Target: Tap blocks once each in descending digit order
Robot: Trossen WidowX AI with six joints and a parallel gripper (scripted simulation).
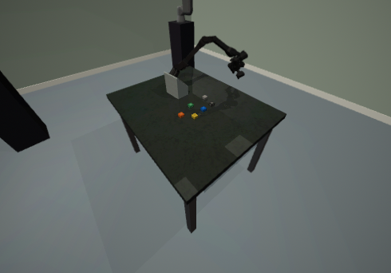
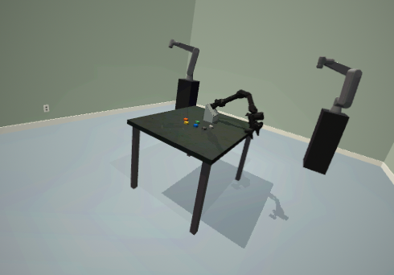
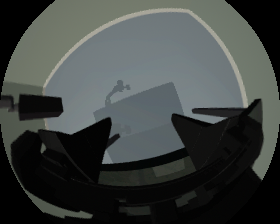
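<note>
The green block lies 580 mm to the right of my gripper tip, 30 mm below it and 10 mm ahead of it. From my gripper tip the other things lie so: yellow block: 640 mm to the right, 120 mm ahead, 30 mm below; dark block: 450 mm to the right, 100 mm ahead, 30 mm below; blue block: 540 mm to the right, 100 mm ahead, 30 mm below.
</note>
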